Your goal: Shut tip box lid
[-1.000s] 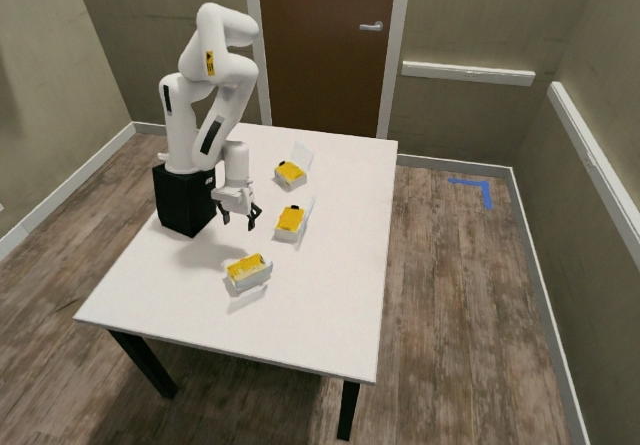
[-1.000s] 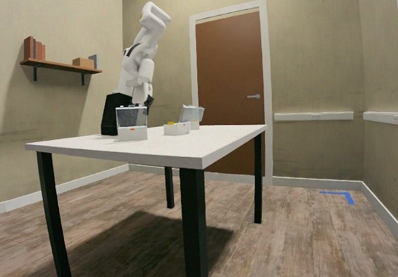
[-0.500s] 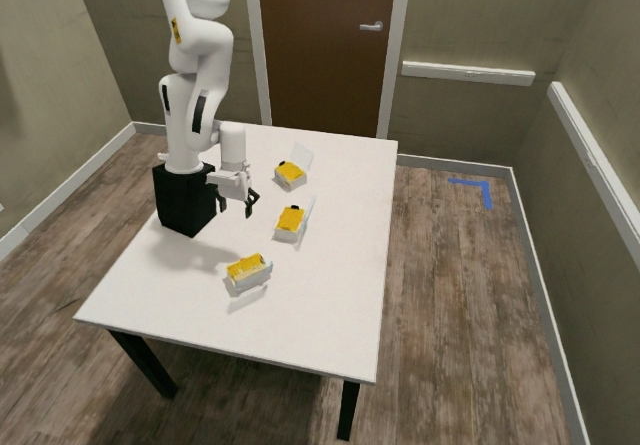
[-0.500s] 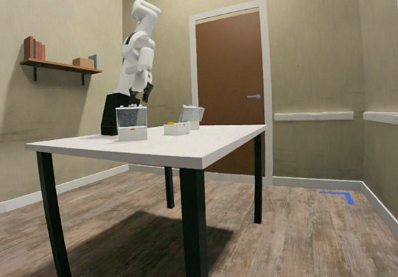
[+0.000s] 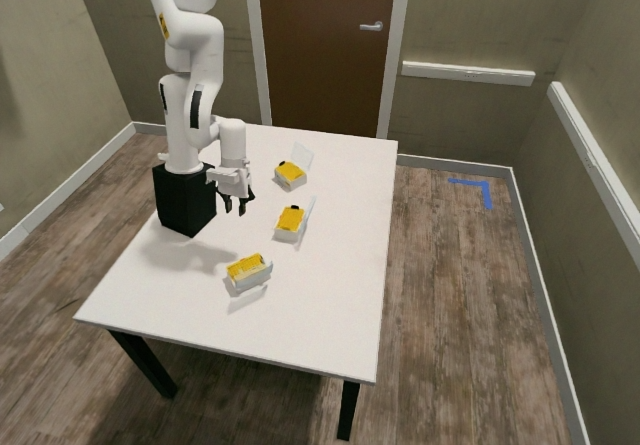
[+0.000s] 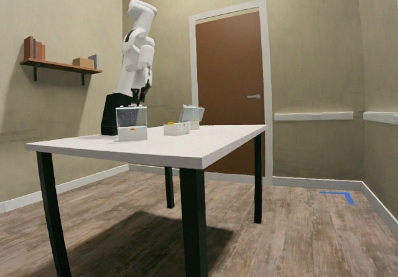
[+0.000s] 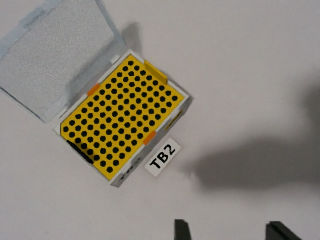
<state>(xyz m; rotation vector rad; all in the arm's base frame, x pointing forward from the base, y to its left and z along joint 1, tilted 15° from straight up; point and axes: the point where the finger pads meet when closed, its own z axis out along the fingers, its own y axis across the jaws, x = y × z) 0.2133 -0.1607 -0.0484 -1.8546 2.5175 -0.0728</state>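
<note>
Right now the tip box lid is 8 cm ahead of my hand, 19 cm to the right of it and 9 cm below it.
</note>
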